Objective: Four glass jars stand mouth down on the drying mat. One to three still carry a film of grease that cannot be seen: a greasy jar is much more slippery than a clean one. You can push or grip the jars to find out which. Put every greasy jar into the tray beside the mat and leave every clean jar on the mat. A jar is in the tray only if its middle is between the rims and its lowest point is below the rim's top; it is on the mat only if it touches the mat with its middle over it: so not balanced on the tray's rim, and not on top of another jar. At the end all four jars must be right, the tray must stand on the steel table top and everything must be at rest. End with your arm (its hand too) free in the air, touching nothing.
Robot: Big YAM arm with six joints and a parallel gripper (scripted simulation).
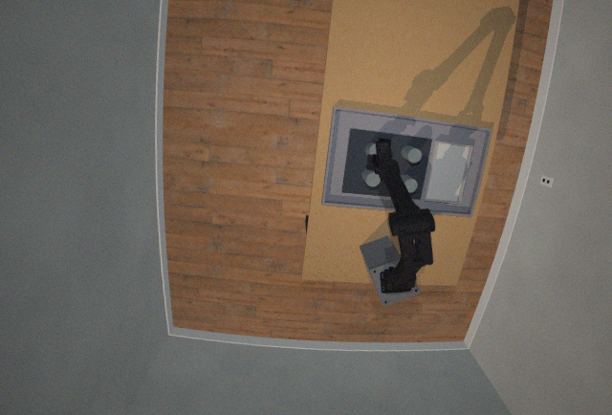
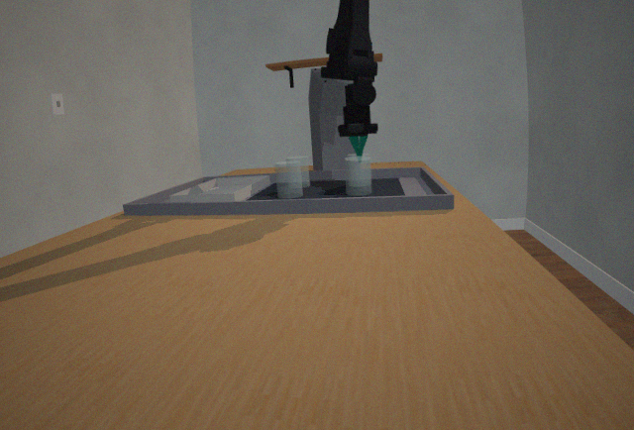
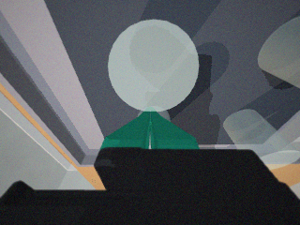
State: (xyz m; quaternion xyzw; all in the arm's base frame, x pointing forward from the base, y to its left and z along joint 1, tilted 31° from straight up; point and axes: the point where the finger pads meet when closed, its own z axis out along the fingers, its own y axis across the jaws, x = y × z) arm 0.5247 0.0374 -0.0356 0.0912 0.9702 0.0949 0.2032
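The rimmed steel table top is 200 mm to the right of my hand, 90 mm below it and 40 mm behind it. Round my hand: pale tray (400 mm to the right, 90 mm behind, 80 mm below); dark drying mat (90 mm to the right, 90 mm below, 40 mm behind).
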